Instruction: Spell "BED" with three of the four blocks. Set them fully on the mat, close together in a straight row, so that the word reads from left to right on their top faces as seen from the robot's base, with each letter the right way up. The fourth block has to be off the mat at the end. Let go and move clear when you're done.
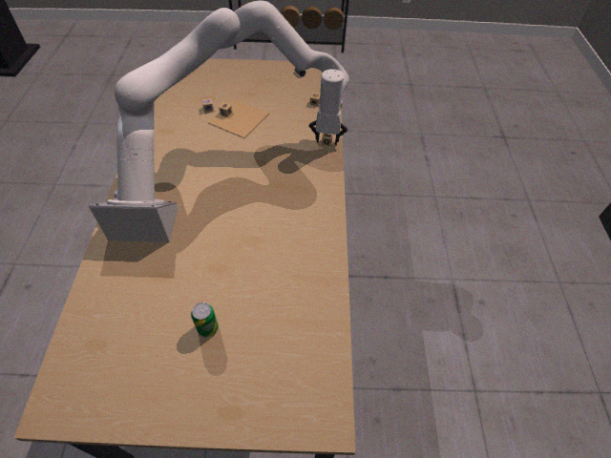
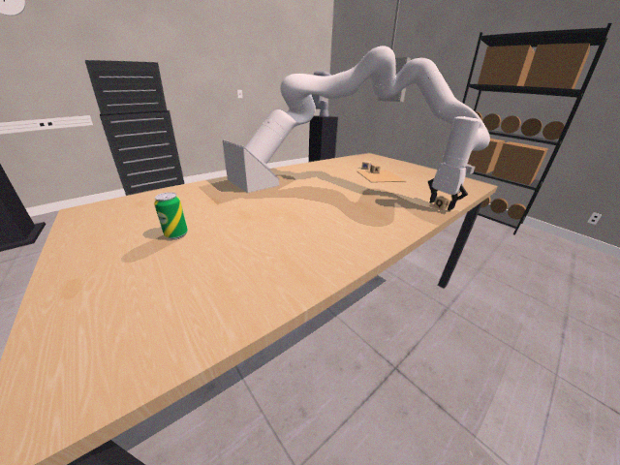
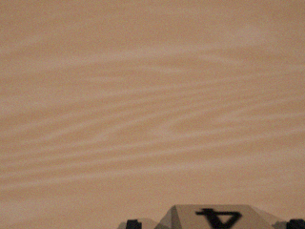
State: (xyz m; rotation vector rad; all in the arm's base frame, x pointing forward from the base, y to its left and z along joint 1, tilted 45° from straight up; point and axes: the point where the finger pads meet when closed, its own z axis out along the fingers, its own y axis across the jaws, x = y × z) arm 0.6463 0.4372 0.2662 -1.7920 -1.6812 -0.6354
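Right now the tan mat is 41 cm behind my hand, 13 cm to the left of it and 2 cm below it. The rest, counted from my hand: green can 33 cm behind, 89 cm to the right, 4 cm above; then wooden letter block 7 cm behind, 27 cm to the left; then small dark object 16 cm behind, 52 cm to the left.
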